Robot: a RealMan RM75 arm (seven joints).
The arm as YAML. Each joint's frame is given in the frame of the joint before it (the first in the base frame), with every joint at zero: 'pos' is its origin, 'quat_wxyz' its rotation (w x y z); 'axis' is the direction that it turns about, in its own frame. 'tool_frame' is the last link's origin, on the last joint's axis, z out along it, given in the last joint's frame.
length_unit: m
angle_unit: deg
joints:
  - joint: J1
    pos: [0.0, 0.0, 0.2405]
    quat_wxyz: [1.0, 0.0, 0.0, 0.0]
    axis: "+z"
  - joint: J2
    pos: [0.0, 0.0, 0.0]
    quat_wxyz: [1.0, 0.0, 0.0, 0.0]
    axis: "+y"
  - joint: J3
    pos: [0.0, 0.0, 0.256]
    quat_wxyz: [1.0, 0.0, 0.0, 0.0]
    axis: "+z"
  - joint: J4
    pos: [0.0, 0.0, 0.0]
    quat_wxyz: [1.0, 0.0, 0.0, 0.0]
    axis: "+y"
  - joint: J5
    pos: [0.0, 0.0, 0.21]
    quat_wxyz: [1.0, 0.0, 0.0, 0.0]
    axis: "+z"
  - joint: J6
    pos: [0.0, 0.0, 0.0]
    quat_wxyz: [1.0, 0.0, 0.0, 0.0]
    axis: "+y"
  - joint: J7
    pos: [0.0, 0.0, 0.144]
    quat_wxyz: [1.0, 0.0, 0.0, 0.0]
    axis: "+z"
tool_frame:
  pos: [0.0, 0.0, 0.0]
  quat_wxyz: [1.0, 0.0, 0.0, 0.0]
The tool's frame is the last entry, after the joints.
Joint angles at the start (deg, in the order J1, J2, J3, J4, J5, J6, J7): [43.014, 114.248, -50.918, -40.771, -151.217, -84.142, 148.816]
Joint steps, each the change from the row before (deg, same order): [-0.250, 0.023, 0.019, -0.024, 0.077, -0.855, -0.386]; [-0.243, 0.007, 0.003, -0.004, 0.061, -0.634, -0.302]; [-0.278, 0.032, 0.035, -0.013, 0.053, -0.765, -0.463]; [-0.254, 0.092, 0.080, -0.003, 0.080, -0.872, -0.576]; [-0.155, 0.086, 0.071, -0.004, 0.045, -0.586, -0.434]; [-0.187, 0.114, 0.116, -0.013, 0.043, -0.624, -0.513]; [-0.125, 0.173, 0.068, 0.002, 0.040, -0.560, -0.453]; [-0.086, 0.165, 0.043, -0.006, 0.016, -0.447, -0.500]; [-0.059, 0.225, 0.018, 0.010, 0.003, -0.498, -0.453]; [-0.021, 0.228, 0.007, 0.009, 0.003, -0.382, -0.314]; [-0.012, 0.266, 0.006, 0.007, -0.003, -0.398, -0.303]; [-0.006, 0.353, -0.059, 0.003, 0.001, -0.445, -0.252]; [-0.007, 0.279, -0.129, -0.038, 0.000, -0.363, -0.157]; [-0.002, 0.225, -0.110, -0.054, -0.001, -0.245, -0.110]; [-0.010, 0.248, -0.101, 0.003, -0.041, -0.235, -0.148]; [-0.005, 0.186, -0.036, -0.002, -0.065, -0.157, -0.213]
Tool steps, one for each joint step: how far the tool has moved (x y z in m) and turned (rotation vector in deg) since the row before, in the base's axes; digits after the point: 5 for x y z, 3 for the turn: [0.00077, -0.00318, -0.00047, -0.868, 0.318, -0.110]; [0.00097, -0.00265, -0.00031, -0.655, 0.234, -0.128]; [0.00101, -0.00317, -0.00046, -0.813, 0.301, -0.052]; [0.00053, -0.00344, -0.00092, -0.949, 0.441, 0.030]; [0.00018, -0.00229, -0.00075, -0.654, 0.322, 0.077]; [0.00024, -0.00256, -0.00088, -0.691, 0.384, 0.100]; [-0.00026, -0.00234, -0.00140, -0.694, 0.387, 0.133]; [-0.00037, -0.00187, -0.00129, -0.615, 0.312, 0.264]; [-0.00071, -0.00210, -0.00181, -0.718, 0.354, 0.232]; [-0.00087, -0.00165, -0.00181, -0.582, 0.313, 0.173]; [-0.00106, -0.00176, -0.00207, -0.619, 0.342, 0.170]; [-0.00144, -0.00212, -0.00278, -0.745, 0.386, 0.147]; [-0.00122, -0.00168, -0.00216, -0.616, 0.248, 0.136]; [-0.00101, -0.00117, -0.00167, -0.437, 0.174, 0.129]; [-0.00085, -0.00143, -0.00195, -0.497, 0.173, 0.116]; [-0.00056, -0.00100, -0.00138, -0.360, 0.124, 0.177]
